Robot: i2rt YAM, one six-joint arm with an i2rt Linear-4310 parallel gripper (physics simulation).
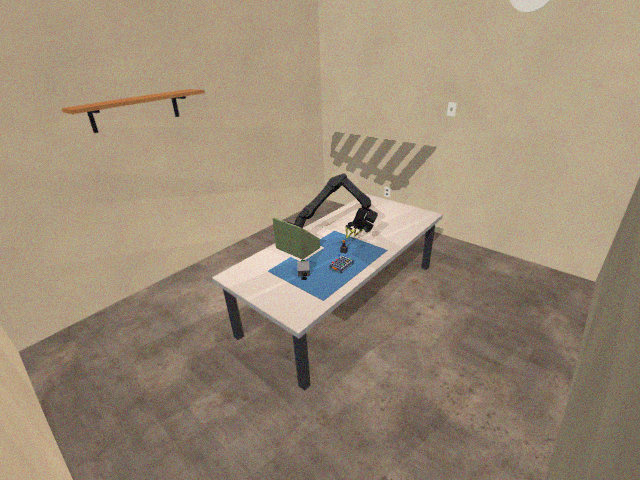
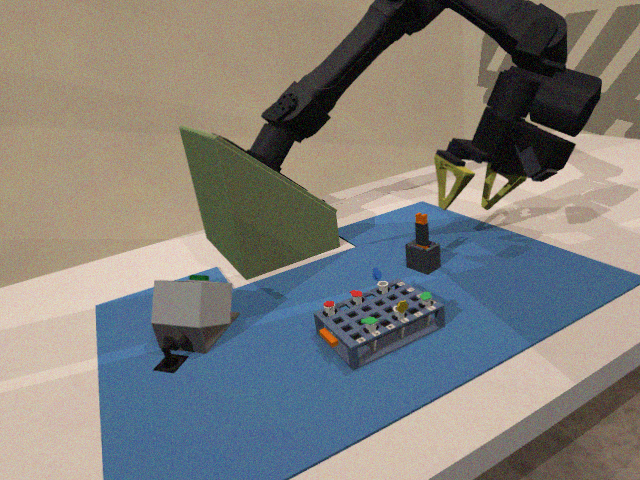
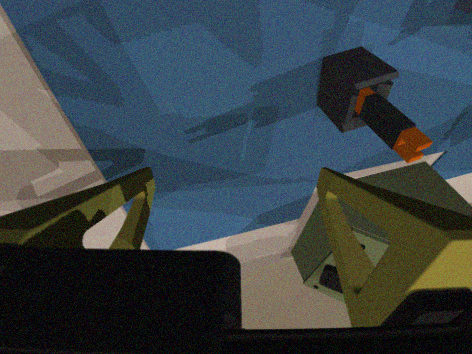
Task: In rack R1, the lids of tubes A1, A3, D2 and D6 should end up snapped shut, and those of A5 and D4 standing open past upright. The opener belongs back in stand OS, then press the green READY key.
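Pixels of known places: gripper, fingertip midpoint: [image 1: 350, 236] [image 2: 463, 208] [image 3: 235, 176]; arm's base, origin of the base link: [image 1: 297, 228] [image 2: 259, 168].
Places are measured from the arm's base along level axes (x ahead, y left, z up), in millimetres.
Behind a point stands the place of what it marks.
Observation:
My gripper [image 1: 349, 237] {x 298, y 191, z -76 mm} [image 2: 465, 208] {x 298, y 191, z -76 mm} [image 3: 235, 176] {x 298, y 191, z -76 mm} is open and empty, above and behind the opener. The black opener [image 2: 421, 233] {x 304, y 86, z -81 mm} [image 3: 387, 119] {x 308, y 96, z -78 mm} with orange ends stands upright in its dark stand [image 2: 422, 257] {x 313, y 77, z -113 mm} [image 3: 340, 85] {x 312, y 106, z -114 mm}. The rack [image 1: 341, 264] {x 392, y -101, z -97 mm} [image 2: 354, 356] {x 405, y -129, z -121 mm} holds six tubes; its labels are unreadable. In its back row, two red lids [image 2: 329, 304] {x 338, y -108, z -95 mm} [image 2: 356, 293] {x 341, y -70, z -97 mm} look down and a blue lid [image 2: 376, 273] {x 337, y -32, z -86 mm} hangs open behind a white tube [image 2: 382, 287] {x 350, y -35, z -100 mm}. In front, a yellow lid [image 2: 402, 307] {x 412, y -62, z -90 mm} is raised between two green lids [image 2: 369, 321] {x 397, y -98, z -97 mm} [image 2: 425, 296] {x 407, y -21, z -97 mm}, which look low. The green key [image 2: 199, 277] {x 199, y -210, z -67 mm} is partly hidden.
A grey box [image 1: 303, 268] {x 224, y -256, z -89 mm} [image 2: 191, 304] {x 238, y -238, z -78 mm} on a dark base carries the green key, left of the rack. A tall green panel [image 1: 294, 240] {x 58, y -110, z -19 mm} [image 2: 263, 217] {x 120, y -68, z -48 mm} stands before the arm's base. A blue mat [image 1: 324, 289] {x 402, y -311, z -139 mm} [image 2: 248, 413] {x 381, y -247, z -139 mm} lies on the pale table [image 1: 258, 304] {x 163, y -593, z -141 mm}.

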